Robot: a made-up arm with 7 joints.
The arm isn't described. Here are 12 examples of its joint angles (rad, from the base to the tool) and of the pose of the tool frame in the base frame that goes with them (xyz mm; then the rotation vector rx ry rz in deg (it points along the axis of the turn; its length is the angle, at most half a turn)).
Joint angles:
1: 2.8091 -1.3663 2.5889 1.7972 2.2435 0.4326 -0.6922
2: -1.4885 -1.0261 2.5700 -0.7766 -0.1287 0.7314 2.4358
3: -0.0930 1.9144 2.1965 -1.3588 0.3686 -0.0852 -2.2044
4: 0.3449 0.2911 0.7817 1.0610 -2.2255 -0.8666 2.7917
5: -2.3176 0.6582 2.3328 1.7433 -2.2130 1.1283 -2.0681
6: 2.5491 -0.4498 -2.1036 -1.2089 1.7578 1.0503 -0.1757
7: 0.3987 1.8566 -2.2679 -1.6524 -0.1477 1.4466 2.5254
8: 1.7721 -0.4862 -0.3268 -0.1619 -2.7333 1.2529 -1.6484
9: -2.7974 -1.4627 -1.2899 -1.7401 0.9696 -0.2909 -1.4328
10: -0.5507 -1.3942 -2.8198 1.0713 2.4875 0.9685 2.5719
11: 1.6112 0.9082 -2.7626 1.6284 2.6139 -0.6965 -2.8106
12: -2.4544 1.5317 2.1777 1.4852 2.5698 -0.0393 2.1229
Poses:
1: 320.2 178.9 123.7 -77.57 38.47 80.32
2: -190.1 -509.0 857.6 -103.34 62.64 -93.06
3: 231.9 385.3 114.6 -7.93 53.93 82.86
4: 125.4 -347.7 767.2 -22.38 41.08 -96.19
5: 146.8 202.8 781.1 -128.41 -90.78 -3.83
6: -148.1 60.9 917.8 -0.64 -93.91 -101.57
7: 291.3 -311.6 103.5 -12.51 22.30 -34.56
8: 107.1 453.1 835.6 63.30 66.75 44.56
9: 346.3 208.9 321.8 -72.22 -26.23 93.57
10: -619.9 -174.7 363.7 -11.71 -60.10 -167.56
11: 129.8 14.8 800.8 26.22 2.14 90.42
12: -86.1 388.1 670.4 17.03 -30.42 51.69
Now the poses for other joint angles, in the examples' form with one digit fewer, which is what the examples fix.
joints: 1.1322 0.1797 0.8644 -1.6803 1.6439 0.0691 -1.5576
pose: 189 350 726 -145.2 -101.6 1.6
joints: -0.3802 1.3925 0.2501 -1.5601 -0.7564 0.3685 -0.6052
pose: 201 194 870 49.7 -46.7 86.0
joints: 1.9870 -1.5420 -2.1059 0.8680 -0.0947 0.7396 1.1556
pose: 496 285 287 -135.6 41.6 34.8
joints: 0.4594 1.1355 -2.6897 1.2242 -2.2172 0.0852 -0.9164
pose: 343 57 883 -44.3 -83.5 -12.9
